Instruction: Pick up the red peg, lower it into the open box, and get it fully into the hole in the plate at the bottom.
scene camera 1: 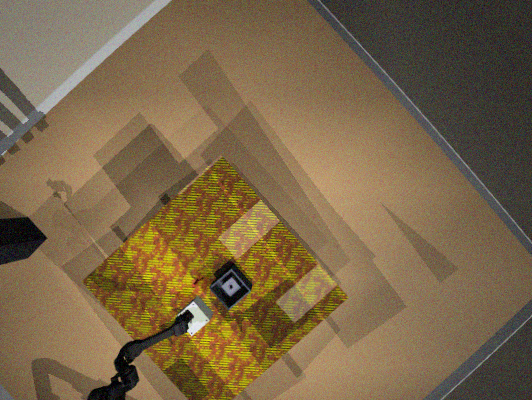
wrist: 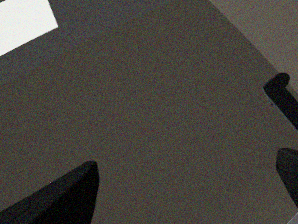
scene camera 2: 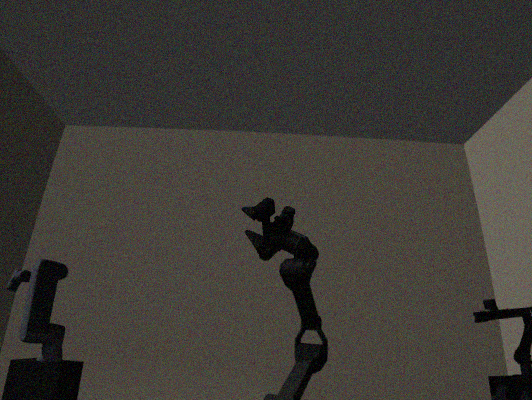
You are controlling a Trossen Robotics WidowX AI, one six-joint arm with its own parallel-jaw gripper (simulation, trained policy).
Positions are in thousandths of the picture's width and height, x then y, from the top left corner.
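There's a box (scene camera 1: 430, 754) that I can see, but it's out of frame in the wrist view, and in scene camera 2 the box is out of frame as well. As for my gripper (scene camera 2: 458, 549), the wrist picture has the gripper (wrist: 633, 739) too.
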